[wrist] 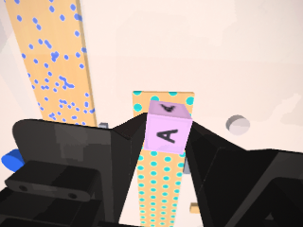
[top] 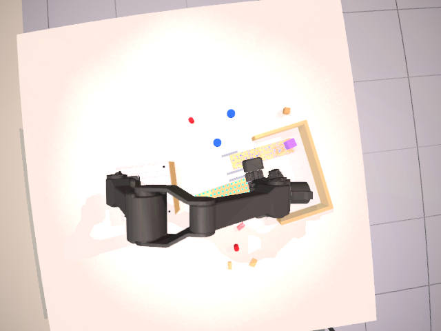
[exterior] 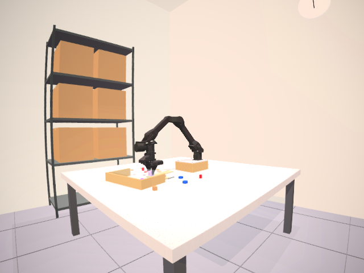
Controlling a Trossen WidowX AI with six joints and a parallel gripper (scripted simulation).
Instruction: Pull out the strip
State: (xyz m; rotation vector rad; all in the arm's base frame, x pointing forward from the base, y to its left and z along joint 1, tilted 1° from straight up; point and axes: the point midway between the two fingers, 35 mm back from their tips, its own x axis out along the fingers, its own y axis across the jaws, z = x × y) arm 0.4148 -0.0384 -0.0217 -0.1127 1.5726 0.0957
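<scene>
Now: the strip 90 mm behind my gripper tip, 20 mm to the right of it and 10 mm below it. Round my gripper tip: labelled cube 10 mm above; then pink block 150 mm to the right, 50 mm behind, 10 mm below.
</scene>
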